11 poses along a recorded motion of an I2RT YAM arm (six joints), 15 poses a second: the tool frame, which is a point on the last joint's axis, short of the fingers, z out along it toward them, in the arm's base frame.
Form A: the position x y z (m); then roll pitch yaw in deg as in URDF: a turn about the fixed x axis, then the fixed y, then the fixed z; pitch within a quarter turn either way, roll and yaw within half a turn.
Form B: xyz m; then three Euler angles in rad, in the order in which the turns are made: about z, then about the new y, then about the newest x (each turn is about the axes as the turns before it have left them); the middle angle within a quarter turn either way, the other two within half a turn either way. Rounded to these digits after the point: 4 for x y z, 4 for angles.
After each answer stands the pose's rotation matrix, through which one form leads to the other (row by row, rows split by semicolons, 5 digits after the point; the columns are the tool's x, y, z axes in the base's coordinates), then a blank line. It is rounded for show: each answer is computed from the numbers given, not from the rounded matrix.
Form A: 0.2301, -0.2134, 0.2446, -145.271, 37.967, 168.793
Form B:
0.2301, -0.2134, 0.2446, 2.9460, 0.6626, -2.5355
-0.77333 0.50353 0.38525; 0.15322 0.73807 -0.65710; -0.61521 -0.44913 -0.64792

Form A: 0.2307, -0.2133, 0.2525, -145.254, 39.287, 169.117
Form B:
0.2307, -0.2133, 0.2525, 2.9516, 0.6857, -2.5352
-0.76006 0.50954 0.40333; 0.14613 0.73877 -0.65792; -0.63321 -0.44112 -0.63597

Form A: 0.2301, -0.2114, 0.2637, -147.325, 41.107, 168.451
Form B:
0.2301, -0.2114, 0.2637, 2.9400, 0.7175, -2.5713
-0.73823 0.51629 0.43413; 0.15085 0.75364 -0.63974; -0.65747 -0.40679 -0.63424

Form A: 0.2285, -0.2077, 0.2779, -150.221, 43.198, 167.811
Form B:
0.2285, -0.2077, 0.2779, 2.9289, 0.7539, -2.6219
-0.71256 0.51556 0.47587; 0.15392 0.77660 -0.61090; -0.68452 -0.36206 -0.63273

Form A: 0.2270, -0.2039, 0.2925, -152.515, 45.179, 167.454
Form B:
0.2270, -0.2039, 0.2925, 2.9226, 0.7885, -2.6619
-0.68806 0.51225 0.51398; 0.15312 0.79484 -0.58718; -0.70931 -0.32532 -0.62533

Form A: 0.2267, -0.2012, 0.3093, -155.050, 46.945, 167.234
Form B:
0.2267, -0.2012, 0.3093, 2.9188, 0.8193, -2.7061
-0.66582 0.50096 0.55292; 0.15086 0.81615 -0.55779; -0.73070 -0.28798 -0.61899

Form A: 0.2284, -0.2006, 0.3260, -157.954, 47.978, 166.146
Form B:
0.2284, -0.2006, 0.3260, 2.8998, 0.8374, -2.7568
-0.64994 0.49267 0.57866; 0.16029 0.83315 -0.52931; -0.74289 -0.25127 -0.62047

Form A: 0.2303, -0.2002, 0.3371, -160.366, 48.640, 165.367
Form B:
0.2303, -0.2002, 0.3371, 2.8862, 0.8489, -2.7989
-0.63935 0.48196 0.59912; 0.16693 0.84760 -0.50370; -0.75057 -0.22203 -0.62237

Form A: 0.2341, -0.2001, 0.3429, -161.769, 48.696, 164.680
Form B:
0.2341, -0.2001, 0.3429, 2.8742, 0.8499, -2.8234
-0.63660 0.47761 0.60550; 0.17439 0.85396 -0.49025; -0.75122 -0.20650 -0.62692

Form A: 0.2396, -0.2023, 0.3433, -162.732, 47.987, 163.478
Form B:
0.2396, -0.2023, 0.3433, 2.8532, 0.8375, -2.8402
-0.64166 0.48301 0.59579; 0.19034 0.85278 -0.48636; -0.74299 -0.19868 -0.63913

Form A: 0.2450, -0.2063, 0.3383, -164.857, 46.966, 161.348
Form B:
0.2450, -0.2063, 0.3383, 2.8161, 0.8197, -2.8773
-0.64659 0.48963 0.58496; 0.21826 0.85351 -0.47316; -0.73095 -0.17827 -0.65874

